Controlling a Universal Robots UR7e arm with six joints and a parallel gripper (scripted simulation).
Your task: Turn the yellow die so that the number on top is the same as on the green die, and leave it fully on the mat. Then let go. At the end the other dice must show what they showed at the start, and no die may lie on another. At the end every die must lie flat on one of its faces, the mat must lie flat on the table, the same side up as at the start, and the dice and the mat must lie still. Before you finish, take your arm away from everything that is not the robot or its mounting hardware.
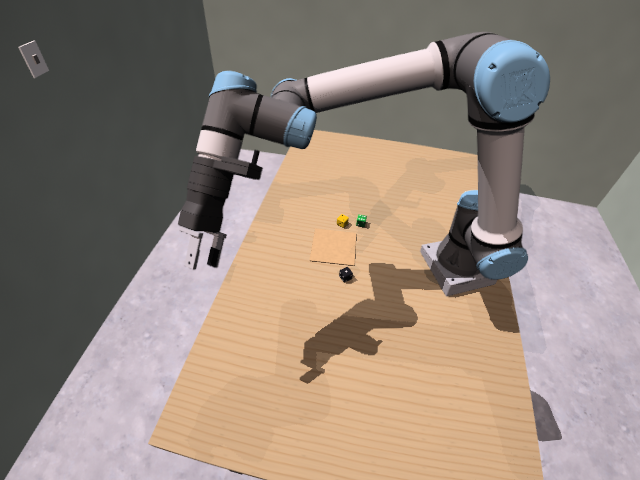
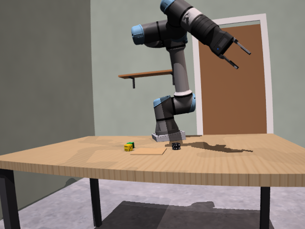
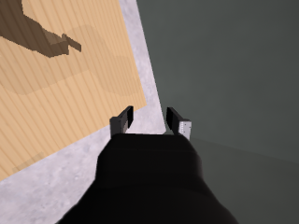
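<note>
My gripper is now 360 mm past the green die, 440 mm to the left of it and 330 mm above it. Also, from my hand: tan mat: 270 mm behind, 340 mm to the right, 340 mm below; yellow die: 300 mm behind, 440 mm to the right, 330 mm below; black die: 300 mm behind, 210 mm to the right, 330 mm below.
</note>
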